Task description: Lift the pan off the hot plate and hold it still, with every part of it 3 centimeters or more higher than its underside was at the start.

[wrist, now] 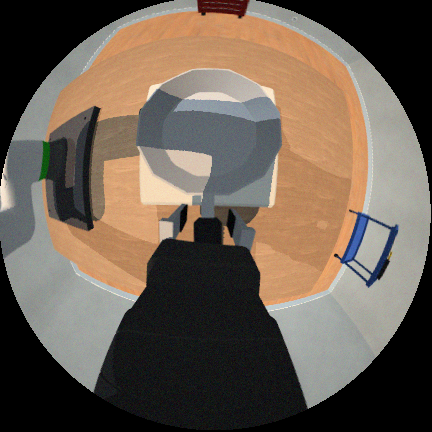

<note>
The picture shows: my gripper, a grey pan and a square hot plate.
</note>
